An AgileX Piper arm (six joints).
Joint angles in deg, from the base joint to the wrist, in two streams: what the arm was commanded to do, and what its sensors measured. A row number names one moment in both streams.
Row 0, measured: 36.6 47.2 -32.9 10.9 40.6 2.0
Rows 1 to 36, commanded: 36.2 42.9 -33.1 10.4 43.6 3.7; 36.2 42.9 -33.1 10.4 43.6 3.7; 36.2 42.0 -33.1 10.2 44.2 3.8; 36.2 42.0 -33.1 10.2 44.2 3.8; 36.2 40.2 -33.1 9.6 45.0 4.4; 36.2 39.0 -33.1 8.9 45.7 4.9; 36.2 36.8 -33.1 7.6 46.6 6.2; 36.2 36.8 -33.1 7.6 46.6 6.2; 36.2 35.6 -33.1 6.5 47.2 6.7; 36.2 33.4 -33.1 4.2 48.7 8.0; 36.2 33.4 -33.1 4.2 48.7 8.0; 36.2 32.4 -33.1 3.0 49.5 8.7; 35.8 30.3 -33.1 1.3 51.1 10.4; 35.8 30.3 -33.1 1.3 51.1 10.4; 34.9 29.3 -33.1 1.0 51.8 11.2; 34.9 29.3 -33.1 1.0 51.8 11.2; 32.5 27.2 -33.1 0.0 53.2 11.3; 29.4 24.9 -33.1 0.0 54.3 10.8; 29.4 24.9 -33.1 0.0 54.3 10.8; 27.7 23.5 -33.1 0.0 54.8 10.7; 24.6 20.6 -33.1 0.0 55.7 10.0; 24.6 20.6 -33.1 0.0 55.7 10.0; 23.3 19.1 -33.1 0.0 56.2 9.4; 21.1 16.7 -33.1 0.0 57.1 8.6; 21.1 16.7 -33.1 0.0 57.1 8.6; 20.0 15.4 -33.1 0.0 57.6 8.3; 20.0 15.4 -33.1 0.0 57.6 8.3; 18.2 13.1 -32.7 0.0 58.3 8.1; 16.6 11.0 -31.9 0.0 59.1 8.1; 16.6 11.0 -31.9 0.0 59.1 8.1; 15.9 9.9 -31.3 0.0 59.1 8.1; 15.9 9.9 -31.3 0.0 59.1 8.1; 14.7 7.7 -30.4 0.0 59.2 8.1; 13.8 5.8 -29.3 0.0 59.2 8.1; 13.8 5.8 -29.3 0.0 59.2 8.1; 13.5 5.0 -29.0 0.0 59.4 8.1
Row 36, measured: 14.7 7.3 -30.1 0.0 58.8 8.9
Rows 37 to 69, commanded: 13.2 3.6 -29.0 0.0 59.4 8.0; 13.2 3.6 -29.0 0.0 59.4 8.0; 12.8 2.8 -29.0 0.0 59.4 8.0; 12.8 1.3 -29.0 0.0 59.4 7.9; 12.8 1.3 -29.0 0.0 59.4 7.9; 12.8 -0.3 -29.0 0.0 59.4 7.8; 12.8 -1.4 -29.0 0.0 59.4 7.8; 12.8 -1.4 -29.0 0.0 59.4 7.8; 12.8 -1.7 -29.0 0.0 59.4 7.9; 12.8 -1.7 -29.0 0.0 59.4 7.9; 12.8 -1.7 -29.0 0.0 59.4 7.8; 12.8 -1.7 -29.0 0.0 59.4 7.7; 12.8 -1.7 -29.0 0.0 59.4 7.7; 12.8 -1.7 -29.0 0.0 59.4 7.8; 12.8 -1.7 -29.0 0.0 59.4 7.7; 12.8 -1.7 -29.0 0.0 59.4 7.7; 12.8 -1.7 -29.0 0.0 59.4 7.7; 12.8 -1.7 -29.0 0.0 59.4 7.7; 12.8 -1.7 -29.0 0.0 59.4 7.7; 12.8 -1.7 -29.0 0.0 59.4 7.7; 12.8 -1.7 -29.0 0.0 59.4 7.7; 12.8 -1.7 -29.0 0.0 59.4 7.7; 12.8 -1.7 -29.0 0.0 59.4 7.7; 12.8 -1.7 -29.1 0.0 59.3 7.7; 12.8 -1.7 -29.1 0.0 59.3 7.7; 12.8 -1.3 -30.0 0.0 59.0 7.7; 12.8 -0.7 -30.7 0.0 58.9 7.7; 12.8 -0.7 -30.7 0.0 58.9 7.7; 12.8 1.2 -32.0 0.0 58.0 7.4; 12.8 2.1 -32.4 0.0 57.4 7.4; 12.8 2.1 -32.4 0.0 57.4 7.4; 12.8 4.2 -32.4 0.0 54.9 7.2; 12.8 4.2 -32.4 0.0 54.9 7.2
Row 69, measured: 13.3 1.9 -31.7 0.0 58.1 8.0
